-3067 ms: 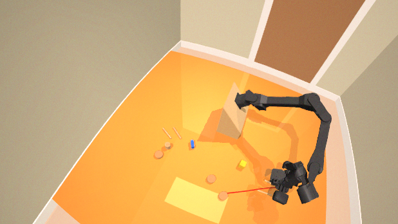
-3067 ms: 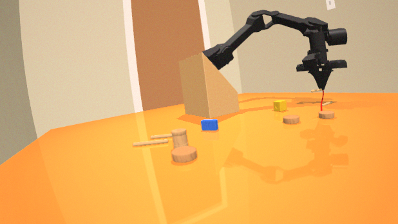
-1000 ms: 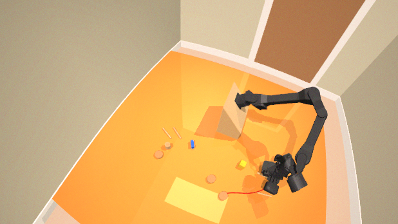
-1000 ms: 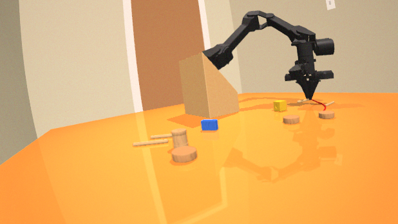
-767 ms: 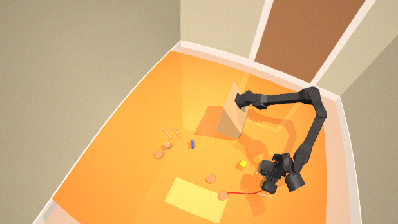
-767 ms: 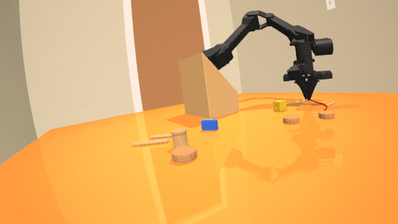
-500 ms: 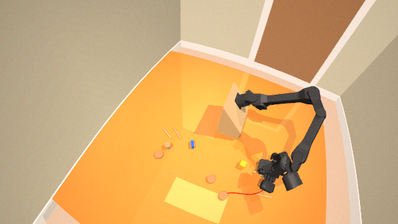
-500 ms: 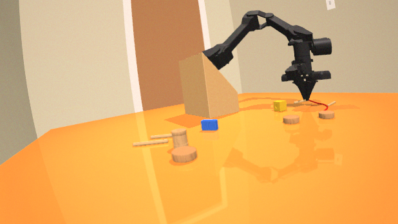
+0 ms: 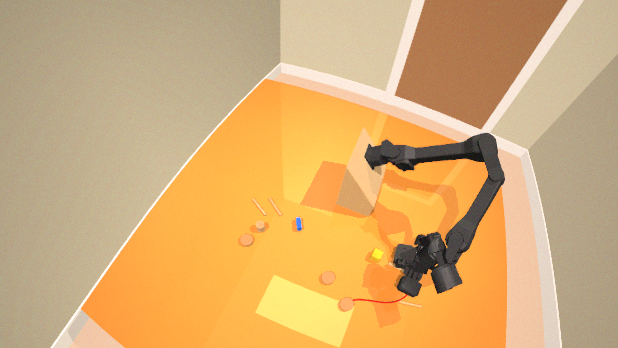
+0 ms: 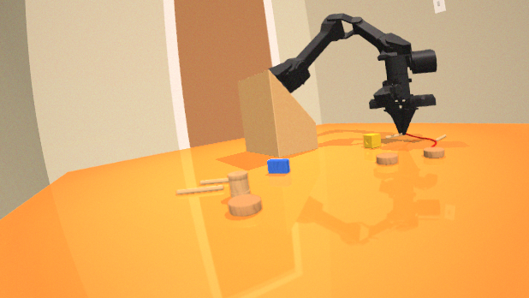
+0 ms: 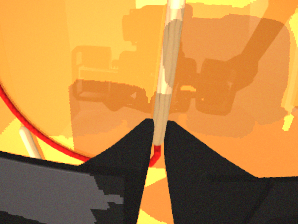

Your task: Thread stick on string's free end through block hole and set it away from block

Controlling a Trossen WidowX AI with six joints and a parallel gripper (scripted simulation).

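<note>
My gripper tip is now 110 mm to the left of the yellow block and 20 mm past it. From my gripper tip the other things lie so: blue block: 380 mm to the right, 30 mm behind; then round button: 160 mm ahead, 150 mm to the right, 10 mm below; then thin stick: 90 mm ahead, 60 mm to the left, 10 mm below.
</note>
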